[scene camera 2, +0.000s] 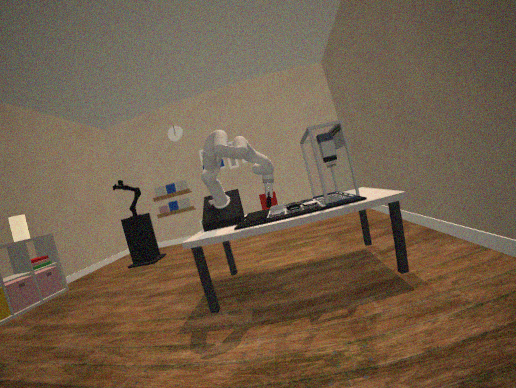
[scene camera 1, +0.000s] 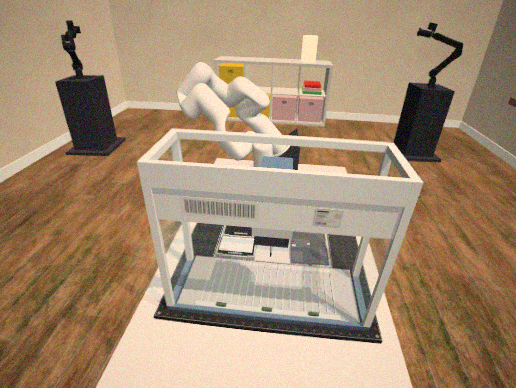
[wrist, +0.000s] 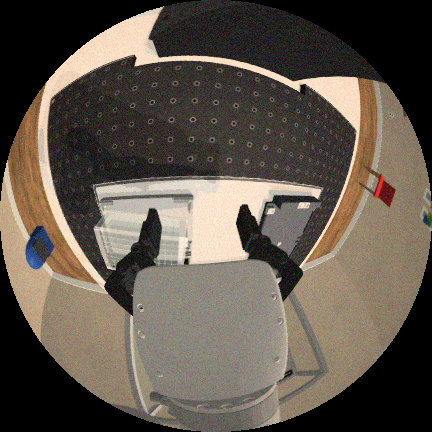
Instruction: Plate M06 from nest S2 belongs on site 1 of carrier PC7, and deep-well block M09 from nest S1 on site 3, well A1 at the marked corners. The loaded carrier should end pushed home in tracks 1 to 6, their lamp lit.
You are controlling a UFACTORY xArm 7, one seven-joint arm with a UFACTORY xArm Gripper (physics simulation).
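Frame: origin at the arm's base, x back, y right, z up, level; centimetres.
Seen in the pictures: gripper, between the fingertips: (scene camera 2: pixel 269 206) (wrist: pixel 198 214); arm's base, origin of its link: (scene camera 2: pixel 222 202) (scene camera 1: pixel 281 149).
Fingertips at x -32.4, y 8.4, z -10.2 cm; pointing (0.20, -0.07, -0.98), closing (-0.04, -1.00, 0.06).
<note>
Offsets run from my fingertips to a thing's top centre. Level surfaces: height alone.
My gripper (scene camera 2: pixel 269 202) (wrist: pixel 198 214) is open and empty above the work area. In the wrist view its left finger overlaps clear labware {dx -5.4, dy +8.6, dz +0.6 cm} (wrist: pixel 120 231) at the left, and its right finger is beside the dark grey carrier {dx -17.7, dy -17.0, dz -2.4 cm} (wrist: pixel 289 220) (scene camera 1: pixel 310 250). The labware's name and its marked corners cannot be read, so I cannot tell M06 from M09. The carrier lies behind the ribbed track deck (scene camera 1: pixel 235 287) and off it; no labware shows on its visible top. Small dark green lamps (scene camera 1: pixel 220 304) line the deck's front edge; none looks clearly lit. My gripper hides part of the labware and carrier.
A tall white frame (scene camera 1: pixel 280 181) (scene camera 2: pixel 308 155) with a broad front panel stands over the deck. A black perforated plate {dz -5.4 cm} (wrist: pixel 200 107) lies between the carrier area and the black arm pedestal (scene camera 2: pixel 235 210). White pieces (scene camera 1: pixel 272 253) stand between the left tray and the carrier.
</note>
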